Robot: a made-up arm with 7 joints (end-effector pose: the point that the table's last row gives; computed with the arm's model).
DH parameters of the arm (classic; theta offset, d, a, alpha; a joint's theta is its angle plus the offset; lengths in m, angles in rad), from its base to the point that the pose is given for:
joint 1: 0 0.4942 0 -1.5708
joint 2: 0 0 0 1.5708
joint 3: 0 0.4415 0.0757 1.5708
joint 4: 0 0 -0.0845 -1.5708
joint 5: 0 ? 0 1.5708
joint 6: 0 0 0.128 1.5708
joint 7: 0 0 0 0
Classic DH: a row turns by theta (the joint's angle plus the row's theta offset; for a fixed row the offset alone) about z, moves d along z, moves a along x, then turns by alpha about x.
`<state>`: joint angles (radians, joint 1 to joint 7).
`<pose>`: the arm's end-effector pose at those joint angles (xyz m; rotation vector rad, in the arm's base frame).
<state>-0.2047 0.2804 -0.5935 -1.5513 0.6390 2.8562 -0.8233</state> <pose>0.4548 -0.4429 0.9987 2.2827 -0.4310 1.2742</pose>
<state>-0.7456 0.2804 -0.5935 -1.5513 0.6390 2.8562 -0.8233</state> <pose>0.1618 -0.6139 0.9987 1.9678 -0.9678 0.9913</pose>
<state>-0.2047 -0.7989 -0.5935 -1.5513 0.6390 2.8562 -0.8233</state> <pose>-0.2575 -0.2951 1.2043 1.2653 -0.5795 2.3189</pose>
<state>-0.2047 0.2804 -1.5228 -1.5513 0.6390 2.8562 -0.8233</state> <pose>0.0227 -0.5200 1.1160 1.5826 -1.0485 0.7425</pose>
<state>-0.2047 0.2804 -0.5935 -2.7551 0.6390 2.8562 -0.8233</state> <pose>0.2510 -0.3467 0.5204 -2.9585 0.8969 0.0968</pose>
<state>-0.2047 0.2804 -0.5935 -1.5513 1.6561 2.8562 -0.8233</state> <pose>0.3926 -0.4728 0.9010 -1.9046 1.3872 -1.8684</pose>
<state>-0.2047 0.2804 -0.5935 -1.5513 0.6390 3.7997 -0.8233</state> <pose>0.3825 -0.3520 1.0041 1.2317 -0.5239 1.4737</pose>
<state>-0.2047 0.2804 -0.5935 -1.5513 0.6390 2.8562 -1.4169</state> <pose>0.4548 -0.4429 0.9987 2.1692 0.2399 0.9620</pose>
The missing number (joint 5, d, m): 0.3935
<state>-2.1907 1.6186 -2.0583 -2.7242 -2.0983 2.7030 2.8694</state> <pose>-0.2664 0.1352 0.5353 -0.6880 -0.8393 -1.9795</pose>
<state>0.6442 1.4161 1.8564 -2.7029 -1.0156 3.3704 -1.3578</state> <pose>-0.0800 0.3424 0.7237 0.8518 -1.1299 -0.7924</pose>
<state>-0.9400 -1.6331 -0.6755 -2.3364 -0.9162 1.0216 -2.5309</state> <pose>-0.3556 -0.0799 0.8182 2.6968 1.4390 -0.0867</pose>
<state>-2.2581 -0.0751 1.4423 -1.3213 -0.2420 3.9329 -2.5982</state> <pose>0.2719 -0.1833 1.1765 0.1018 0.5824 -0.4057</pose>
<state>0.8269 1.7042 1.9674 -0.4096 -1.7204 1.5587 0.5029</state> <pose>0.5070 0.8319 0.4447 -2.7583 -1.0163 0.2792</pose>
